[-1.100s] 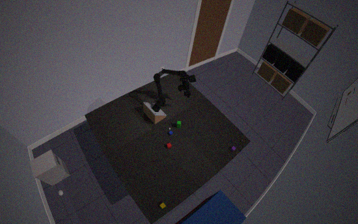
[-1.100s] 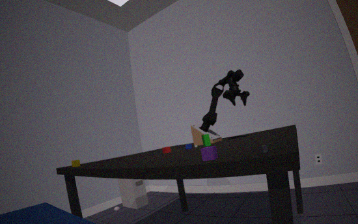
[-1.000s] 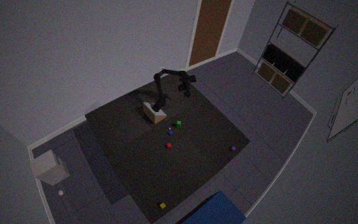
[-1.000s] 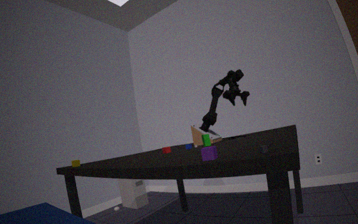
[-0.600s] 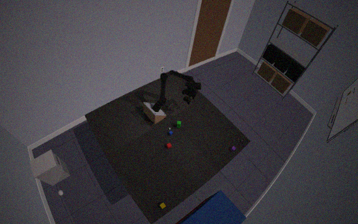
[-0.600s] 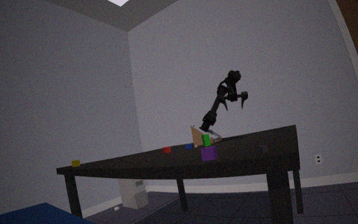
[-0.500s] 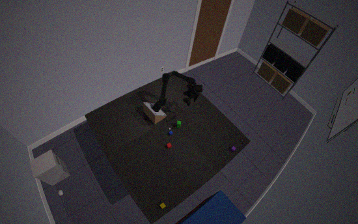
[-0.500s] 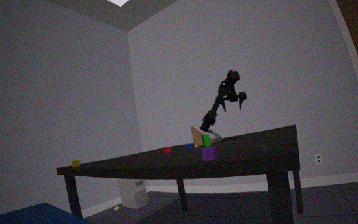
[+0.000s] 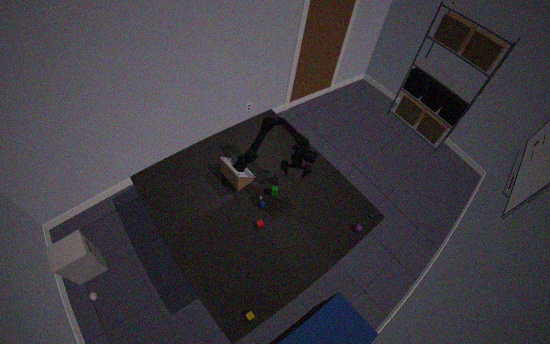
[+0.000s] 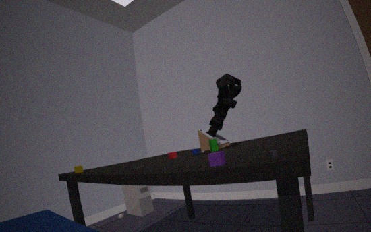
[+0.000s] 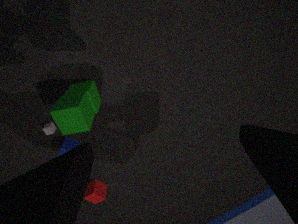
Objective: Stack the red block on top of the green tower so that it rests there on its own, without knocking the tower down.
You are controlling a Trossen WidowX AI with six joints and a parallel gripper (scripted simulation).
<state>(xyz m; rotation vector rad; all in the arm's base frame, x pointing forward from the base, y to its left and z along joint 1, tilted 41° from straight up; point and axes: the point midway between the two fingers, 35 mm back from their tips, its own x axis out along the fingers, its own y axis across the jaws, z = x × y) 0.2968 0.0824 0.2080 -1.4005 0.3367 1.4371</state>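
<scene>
The red block lies 5 cm ahead of my gripper tip, 32 cm to the right of it and 15 cm below it. Also, from my gripper tip: yellow block: 42 cm ahead, 75 cm to the right, 14 cm below; then blue block: 5 cm behind, 21 cm to the right, 15 cm below; then purple block: 51 cm ahead, 13 cm to the left, 15 cm below.
</scene>
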